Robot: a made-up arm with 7 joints.
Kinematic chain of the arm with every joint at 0, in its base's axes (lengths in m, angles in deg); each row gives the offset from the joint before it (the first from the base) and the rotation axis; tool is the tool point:
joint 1: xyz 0 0 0.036 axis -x
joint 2: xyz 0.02 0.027 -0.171 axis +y
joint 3: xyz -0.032 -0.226 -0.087 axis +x
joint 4: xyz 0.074 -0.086 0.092 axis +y
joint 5: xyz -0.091 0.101 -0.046 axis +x
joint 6: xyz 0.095 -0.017 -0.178 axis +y
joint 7: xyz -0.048 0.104 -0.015 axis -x
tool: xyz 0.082 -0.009 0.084
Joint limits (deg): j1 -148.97..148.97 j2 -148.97..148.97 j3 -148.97..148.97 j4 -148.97..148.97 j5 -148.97..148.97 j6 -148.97..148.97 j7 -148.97..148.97
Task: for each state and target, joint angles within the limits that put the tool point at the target. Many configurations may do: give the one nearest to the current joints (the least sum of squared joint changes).
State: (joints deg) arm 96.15 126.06 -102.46 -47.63 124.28 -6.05 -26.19
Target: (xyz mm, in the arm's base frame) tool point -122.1 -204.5 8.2
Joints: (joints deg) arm 77.14 93.23 -83.24 -30.74 130.93 3.76 -20.85
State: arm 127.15 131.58 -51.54 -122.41 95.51 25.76 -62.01
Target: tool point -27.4 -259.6 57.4
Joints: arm 106.32 117.81 -24.84 -127.27 71.75 27.73 -66.76
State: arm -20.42 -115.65 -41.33 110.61 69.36 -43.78 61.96
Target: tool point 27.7 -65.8 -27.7
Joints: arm -42.80 -120.23 -25.46 117.46 102.05 -37.81 42.32
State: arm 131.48 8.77 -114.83 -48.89 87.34 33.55 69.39
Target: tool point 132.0 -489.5 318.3
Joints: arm 101.00 -12.49 -120.65 -42.63 73.24 38.33 76.33
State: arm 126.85 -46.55 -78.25 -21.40 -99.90 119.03 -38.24
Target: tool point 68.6 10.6 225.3
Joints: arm 97.77 -22.01 -83.44 -23.65 -89.00 111.82 -38.59
